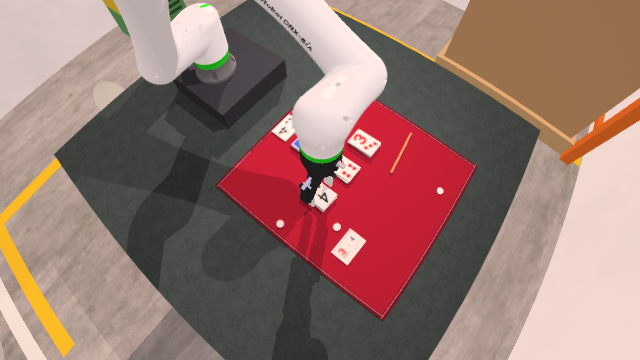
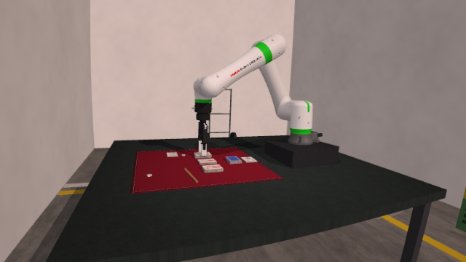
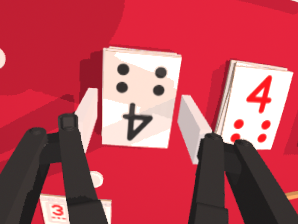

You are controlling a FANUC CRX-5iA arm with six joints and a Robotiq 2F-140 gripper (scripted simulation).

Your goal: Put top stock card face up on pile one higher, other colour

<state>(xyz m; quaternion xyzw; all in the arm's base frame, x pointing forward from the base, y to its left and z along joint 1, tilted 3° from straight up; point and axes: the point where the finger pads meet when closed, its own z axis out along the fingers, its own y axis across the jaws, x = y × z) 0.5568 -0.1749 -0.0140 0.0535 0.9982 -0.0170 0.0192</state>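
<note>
Right now the red 5 card is 3 cm below my hand. From my hand the other things lie so: red card cloth (12 cm to the left, 6 cm below, 5 cm ahead); then red 4 card (12 cm to the left, 4 cm below, 1 cm ahead); then wooden stick (28 cm to the left, 15 cm ahead, 4 cm below).
</note>
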